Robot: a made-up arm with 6 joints. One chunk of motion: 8 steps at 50 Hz.
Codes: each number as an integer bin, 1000 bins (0 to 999) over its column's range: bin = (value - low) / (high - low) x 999, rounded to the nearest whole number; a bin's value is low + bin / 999 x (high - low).
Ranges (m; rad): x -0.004..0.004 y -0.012..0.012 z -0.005..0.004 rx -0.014..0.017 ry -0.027..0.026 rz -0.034..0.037
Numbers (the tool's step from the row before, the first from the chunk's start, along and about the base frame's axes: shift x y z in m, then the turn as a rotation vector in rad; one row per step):
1: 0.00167 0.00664 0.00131 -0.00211 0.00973 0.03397
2: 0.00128 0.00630 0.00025 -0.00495 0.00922 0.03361
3: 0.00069 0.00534 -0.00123 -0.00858 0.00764 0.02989
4: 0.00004 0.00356 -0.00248 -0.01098 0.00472 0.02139
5: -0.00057 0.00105 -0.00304 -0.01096 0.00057 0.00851
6: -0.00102 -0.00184 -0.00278 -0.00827 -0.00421 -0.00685
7: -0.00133 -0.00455 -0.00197 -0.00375 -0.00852 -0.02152
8: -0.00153 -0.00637 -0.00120 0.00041 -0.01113 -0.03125
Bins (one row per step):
1: 708 776 700 383 692 956
2: 659 762 583 292 683 951
3: 586 722 418 175 653 899
4: 504 648 280 97 598 779
5: 428 543 218 98 520 598
6: 372 423 246 185 430 382
7: 333 310 336 330 348 176
8: 308 234 422 464 299 39

